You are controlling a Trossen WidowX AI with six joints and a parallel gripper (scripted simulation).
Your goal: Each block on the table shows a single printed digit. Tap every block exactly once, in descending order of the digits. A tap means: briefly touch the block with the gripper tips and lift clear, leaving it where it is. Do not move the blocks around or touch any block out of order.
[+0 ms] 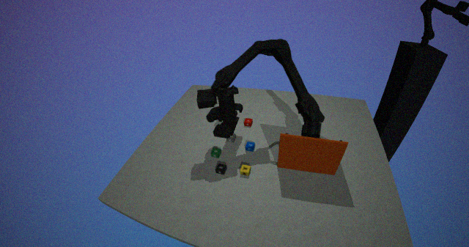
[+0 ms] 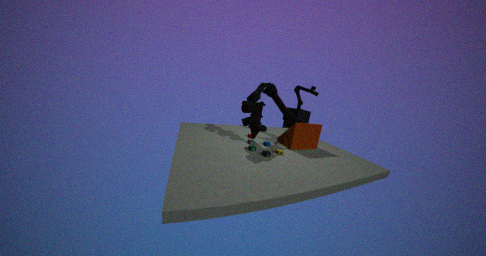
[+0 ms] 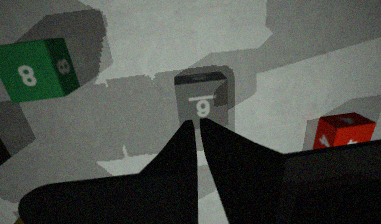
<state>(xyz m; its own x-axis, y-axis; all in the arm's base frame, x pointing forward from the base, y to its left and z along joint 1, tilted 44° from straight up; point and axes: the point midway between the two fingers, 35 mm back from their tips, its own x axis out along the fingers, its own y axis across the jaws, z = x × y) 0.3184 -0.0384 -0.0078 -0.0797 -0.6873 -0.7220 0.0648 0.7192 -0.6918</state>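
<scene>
My gripper tip is now 1 cm short of the grey block, 1 cm to the left of it and 2 cm above it. From my gripper tip the other things lie so: green block (4 cm ahead, 9 cm to the left, 2 cm below); then red block (5 cm behind, 12 cm to the right, 2 cm below); then blue block (8 cm behind, 3 cm to the left, 2 cm below).
</scene>
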